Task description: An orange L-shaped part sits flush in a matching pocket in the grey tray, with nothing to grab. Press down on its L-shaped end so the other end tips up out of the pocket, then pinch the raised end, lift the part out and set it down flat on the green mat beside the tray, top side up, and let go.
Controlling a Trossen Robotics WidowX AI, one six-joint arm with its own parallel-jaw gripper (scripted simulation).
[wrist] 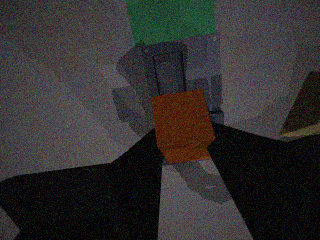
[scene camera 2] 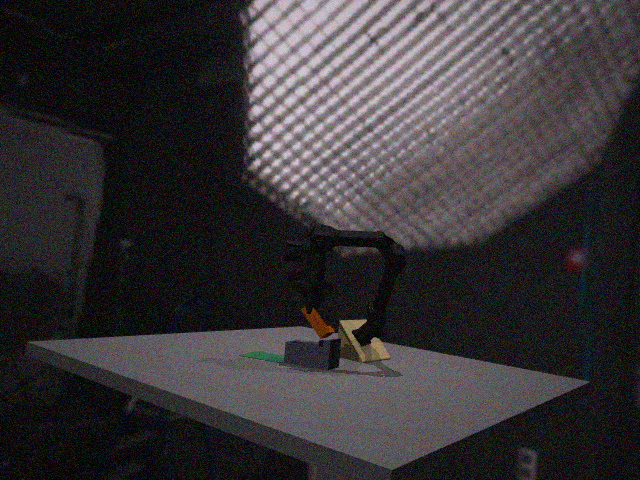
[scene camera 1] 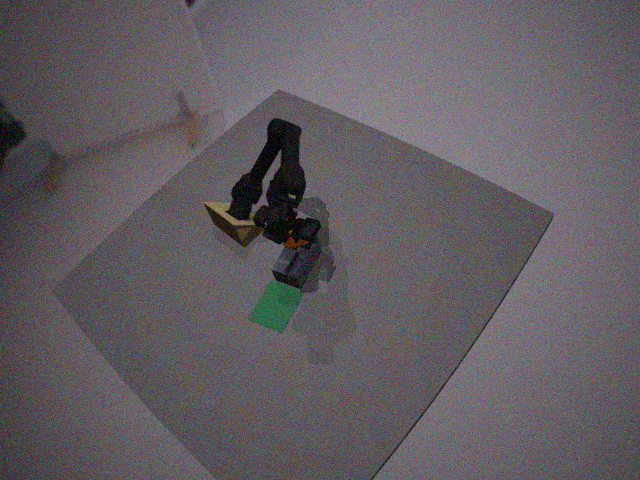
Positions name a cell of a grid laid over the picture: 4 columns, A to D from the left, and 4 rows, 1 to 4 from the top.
Labels:
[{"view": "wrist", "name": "my gripper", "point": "C3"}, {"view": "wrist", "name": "orange L-shaped part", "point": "C3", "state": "held by my gripper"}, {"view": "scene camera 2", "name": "my gripper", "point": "B3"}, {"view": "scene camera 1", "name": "my gripper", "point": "B3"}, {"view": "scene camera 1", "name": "green mat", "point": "B3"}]

